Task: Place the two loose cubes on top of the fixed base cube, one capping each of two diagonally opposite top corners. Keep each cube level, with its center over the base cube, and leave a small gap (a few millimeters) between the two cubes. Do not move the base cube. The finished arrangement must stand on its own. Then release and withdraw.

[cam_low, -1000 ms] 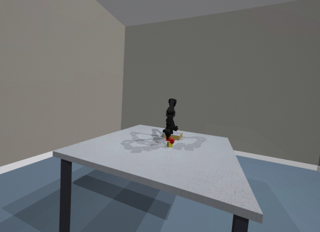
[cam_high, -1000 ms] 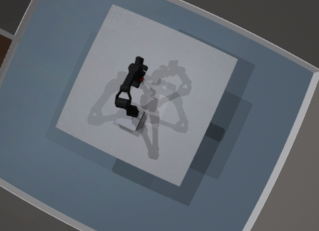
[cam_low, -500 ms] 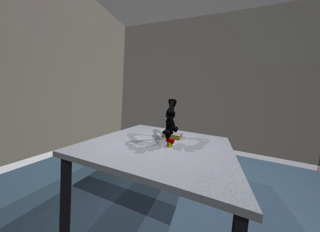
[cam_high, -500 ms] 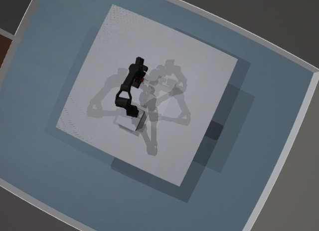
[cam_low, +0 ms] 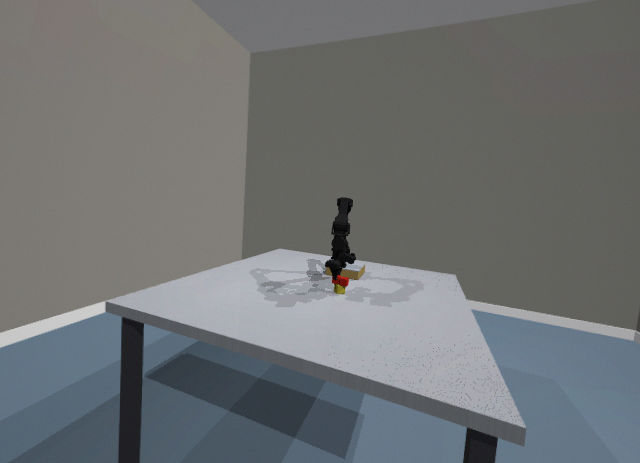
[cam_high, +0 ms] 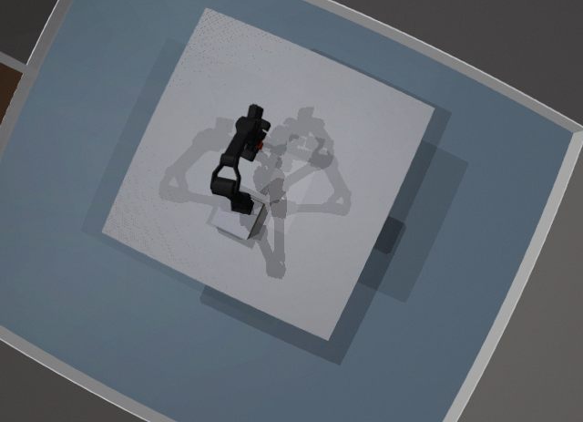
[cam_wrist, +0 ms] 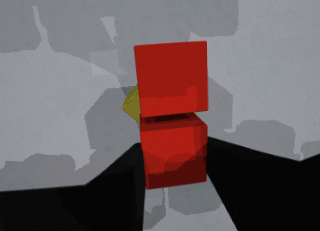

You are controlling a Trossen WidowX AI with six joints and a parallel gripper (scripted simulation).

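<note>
Now: gripper tip 40 mm above the yellow base cube and 20 mm to the right of it.
</note>
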